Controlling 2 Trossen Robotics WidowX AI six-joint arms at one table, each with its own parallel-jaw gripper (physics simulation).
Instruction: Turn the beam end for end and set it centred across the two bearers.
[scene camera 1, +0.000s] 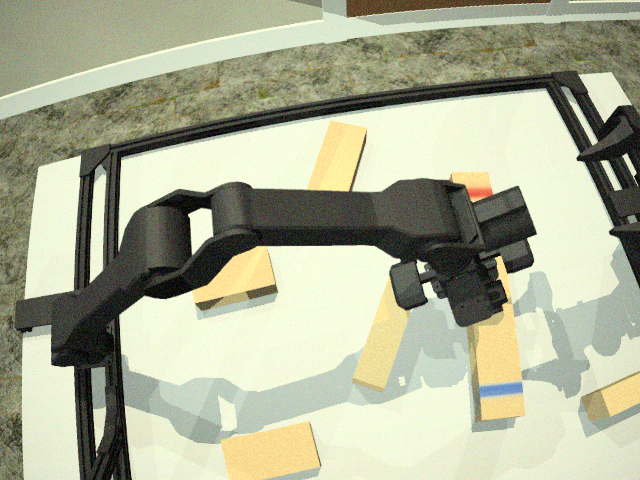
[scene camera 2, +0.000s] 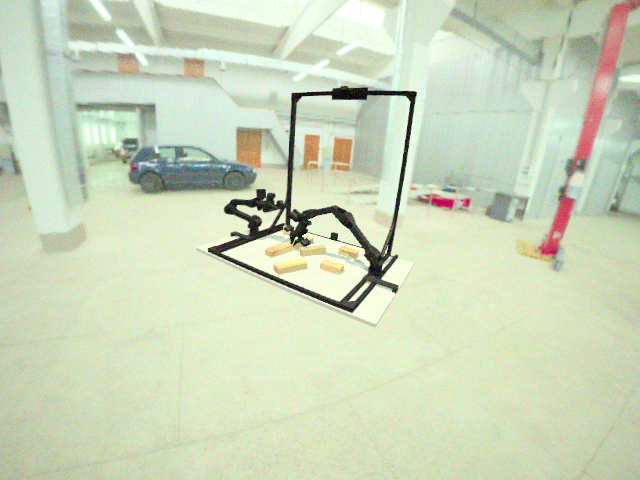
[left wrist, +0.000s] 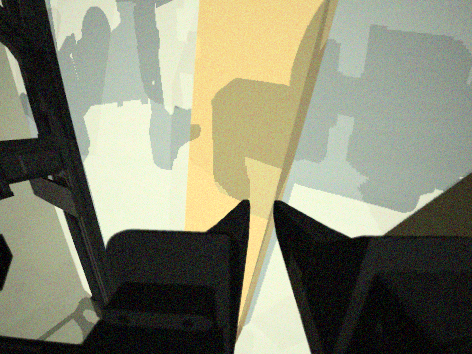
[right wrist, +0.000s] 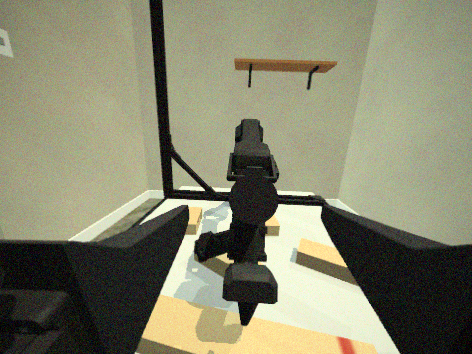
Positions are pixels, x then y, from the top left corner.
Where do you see a long beam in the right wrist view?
172, 318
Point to my right gripper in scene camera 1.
594, 193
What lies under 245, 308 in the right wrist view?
My left gripper.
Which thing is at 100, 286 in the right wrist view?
My right gripper.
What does my right gripper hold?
Nothing.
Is my right gripper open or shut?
Open.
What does my left gripper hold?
A long beam.
